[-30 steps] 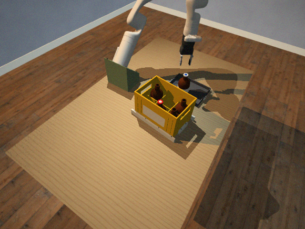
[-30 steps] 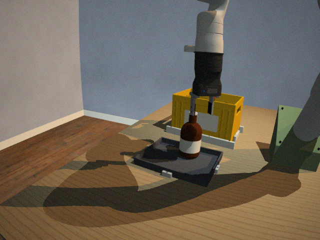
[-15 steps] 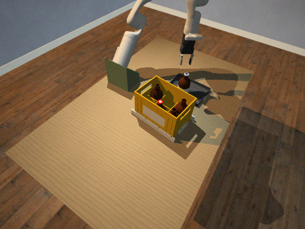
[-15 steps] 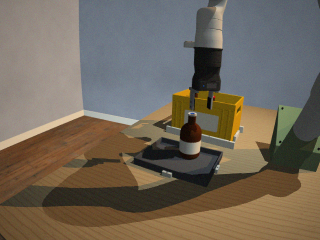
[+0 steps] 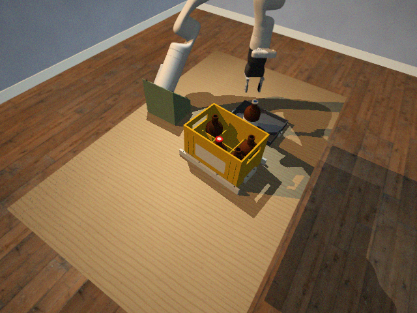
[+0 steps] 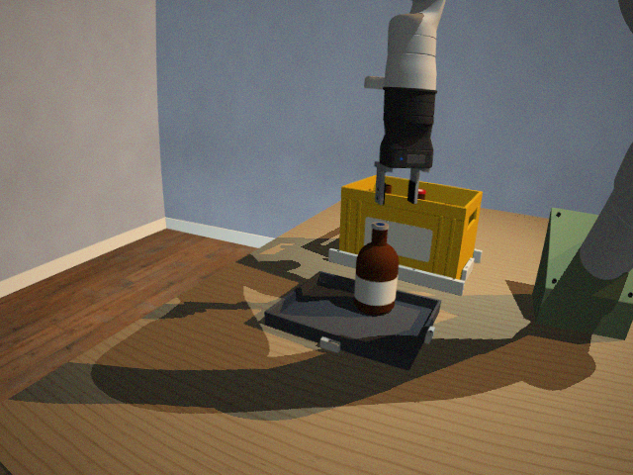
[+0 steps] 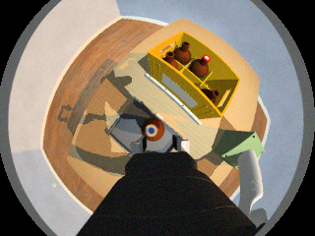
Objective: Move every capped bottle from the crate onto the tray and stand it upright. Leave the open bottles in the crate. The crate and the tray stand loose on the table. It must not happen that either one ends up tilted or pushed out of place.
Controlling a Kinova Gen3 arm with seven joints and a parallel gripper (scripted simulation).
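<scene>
Now: hand 250 mm to the left of the yellow crate, 140 mm above it and 10 mm past it. Also, from my hand: white-label bottle (130 mm below, 20 mm ahead, 10 mm to the right); then dark tray (210 mm below, 40 mm to the left, 40 mm ahead).
</scene>
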